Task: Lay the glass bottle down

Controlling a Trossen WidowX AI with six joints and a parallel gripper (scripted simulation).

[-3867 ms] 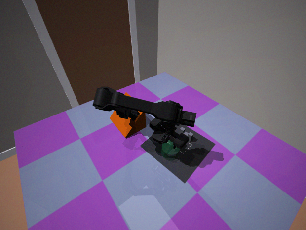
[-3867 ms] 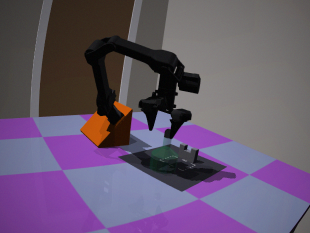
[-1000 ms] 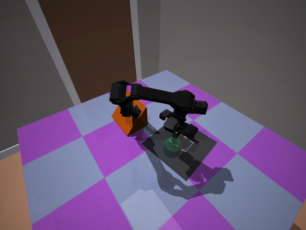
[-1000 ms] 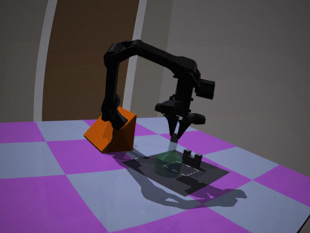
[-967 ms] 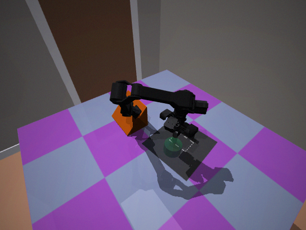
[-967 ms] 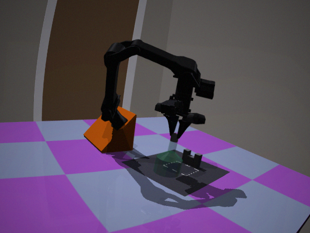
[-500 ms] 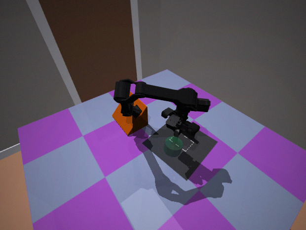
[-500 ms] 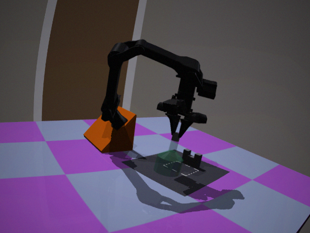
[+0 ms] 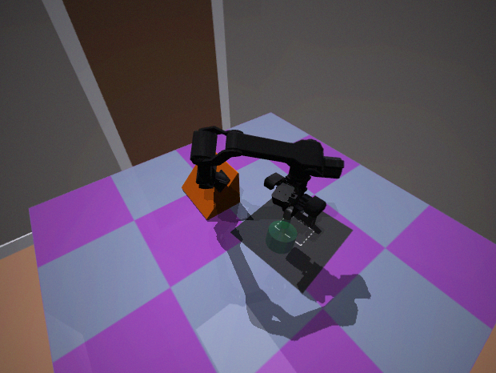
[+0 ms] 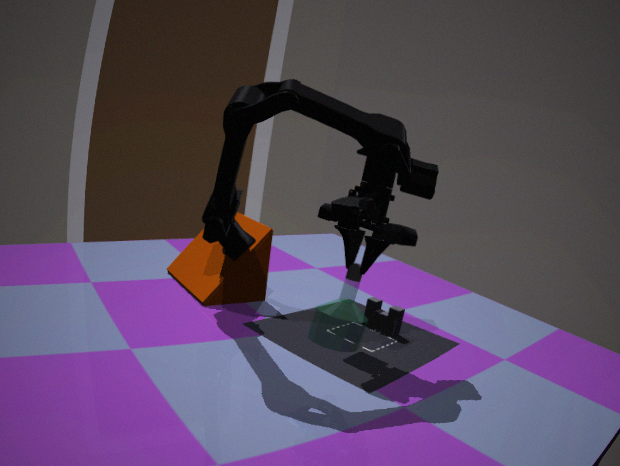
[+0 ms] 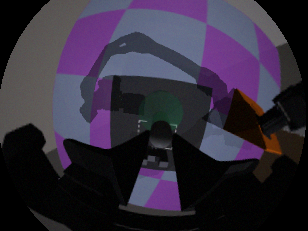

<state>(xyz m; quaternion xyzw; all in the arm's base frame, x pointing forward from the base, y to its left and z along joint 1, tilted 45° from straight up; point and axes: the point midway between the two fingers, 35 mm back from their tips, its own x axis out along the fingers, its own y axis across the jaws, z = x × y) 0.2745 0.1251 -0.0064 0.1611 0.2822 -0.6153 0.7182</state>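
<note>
The green glass bottle lies 5 cm below my gripper tip and 1 cm to the right of it. Also, from my gripper tip: dark mat (15 cm below, 5 cm to the left, 1 cm behind).
</note>
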